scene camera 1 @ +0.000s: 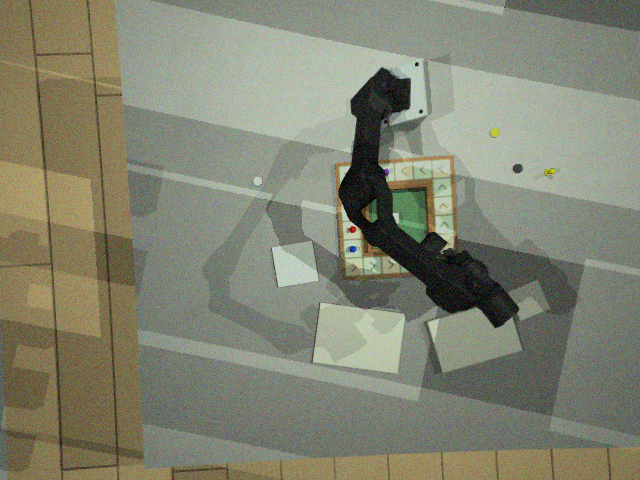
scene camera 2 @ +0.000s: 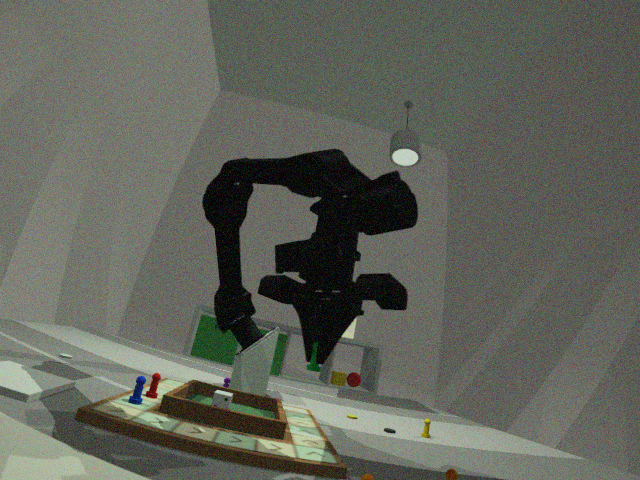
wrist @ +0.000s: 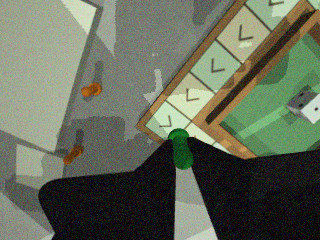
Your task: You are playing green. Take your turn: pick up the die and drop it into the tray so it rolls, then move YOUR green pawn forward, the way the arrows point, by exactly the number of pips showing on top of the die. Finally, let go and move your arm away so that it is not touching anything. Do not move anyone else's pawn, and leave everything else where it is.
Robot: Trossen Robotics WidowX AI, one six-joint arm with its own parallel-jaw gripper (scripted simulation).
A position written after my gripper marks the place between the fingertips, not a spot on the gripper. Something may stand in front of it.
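Observation:
My gripper [scene camera 2: 314, 363] is holding a green pawn, and you'd find the gripper [wrist: 179, 144] in the wrist view as well. There's also a board square [scene camera 1: 439, 171] that I can see, and a green tray [scene camera 1: 409, 203].

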